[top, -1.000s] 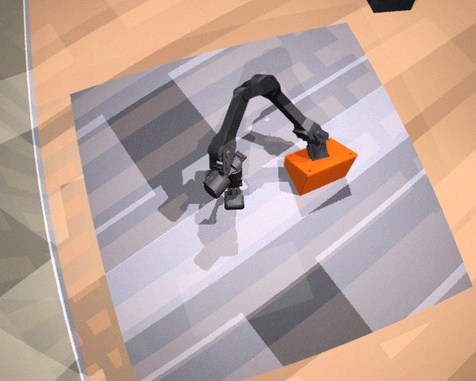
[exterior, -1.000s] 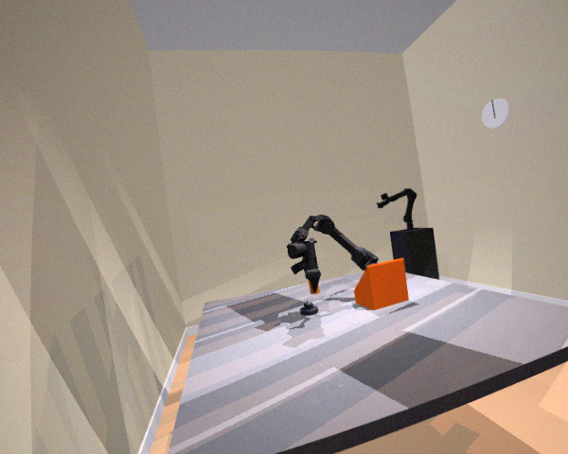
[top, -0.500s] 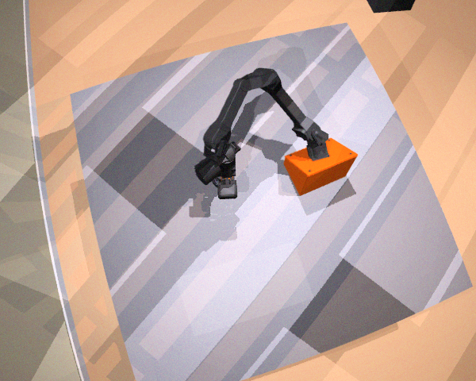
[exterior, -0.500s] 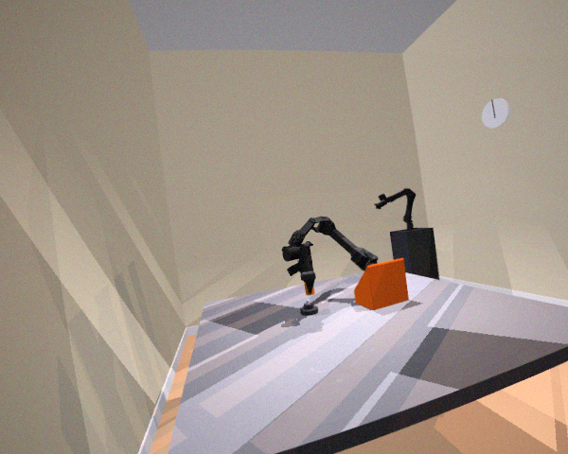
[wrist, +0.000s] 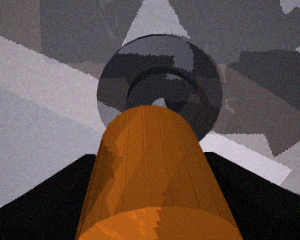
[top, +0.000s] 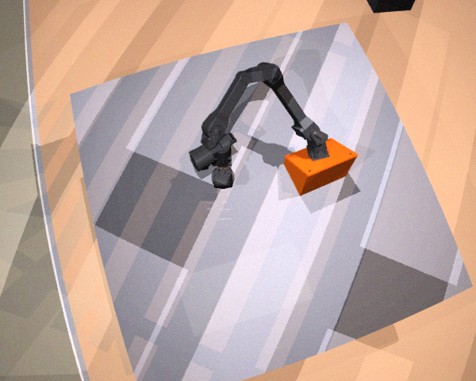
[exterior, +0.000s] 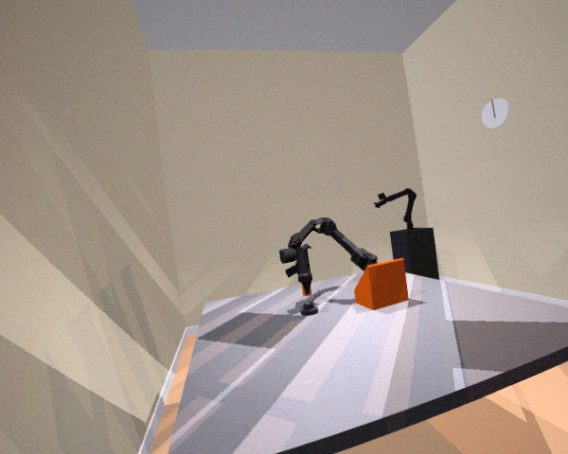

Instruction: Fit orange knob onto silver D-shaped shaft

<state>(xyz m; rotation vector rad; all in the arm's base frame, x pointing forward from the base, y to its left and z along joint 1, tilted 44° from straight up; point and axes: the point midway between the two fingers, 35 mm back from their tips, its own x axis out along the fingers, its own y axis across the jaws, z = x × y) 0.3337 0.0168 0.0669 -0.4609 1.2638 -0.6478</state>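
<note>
My gripper tip is 70 mm above the dark round pedestal and 10 mm to the left of it. From my gripper tip the other things lie so: orange knob (30 mm above).
</note>
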